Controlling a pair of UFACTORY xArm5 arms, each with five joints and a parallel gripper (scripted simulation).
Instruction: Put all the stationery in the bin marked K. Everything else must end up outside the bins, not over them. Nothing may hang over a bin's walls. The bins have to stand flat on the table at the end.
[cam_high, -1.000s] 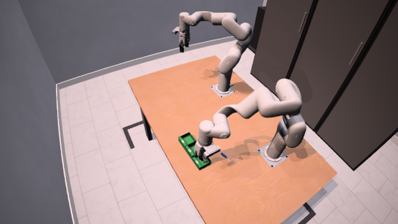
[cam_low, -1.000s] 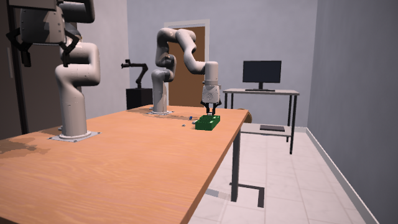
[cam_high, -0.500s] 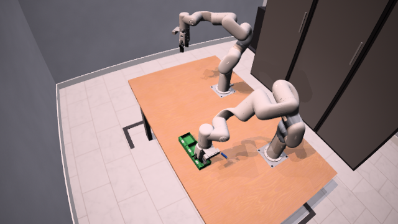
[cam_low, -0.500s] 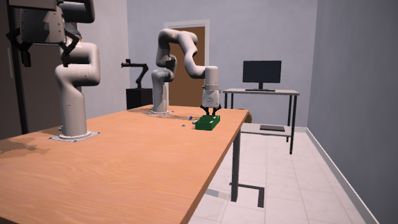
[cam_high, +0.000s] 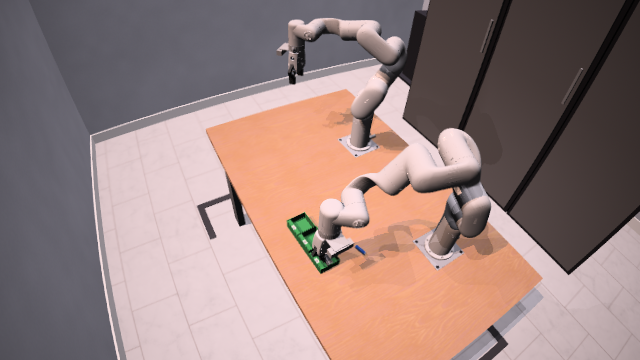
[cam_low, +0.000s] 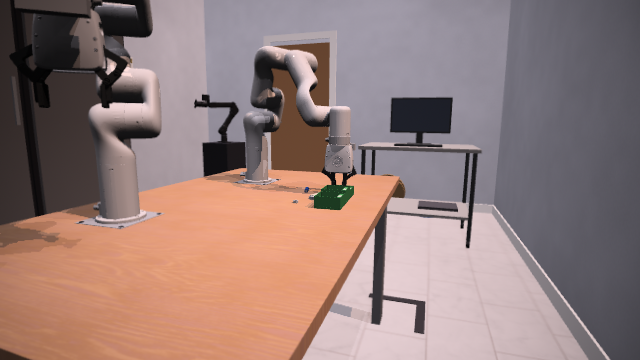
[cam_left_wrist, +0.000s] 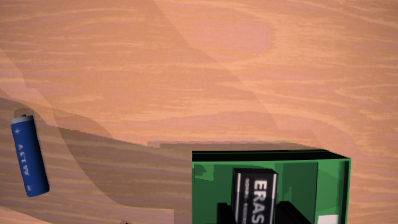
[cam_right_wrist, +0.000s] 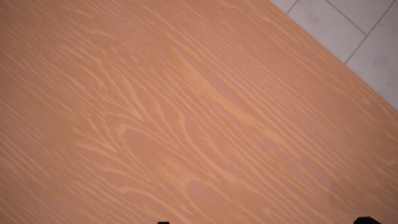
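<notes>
My left gripper is now 2 cm above the black-and-white eraser and 1 cm to the left of it. From my left hand the other things lie so: silver sharpener 10 cm to the right, 6 cm behind, 3 cm below; cream block 7 cm behind, 4 cm to the right, 3 cm below; three joined green bins 8 cm to the right, 2 cm ahead, 1 cm below.
</notes>
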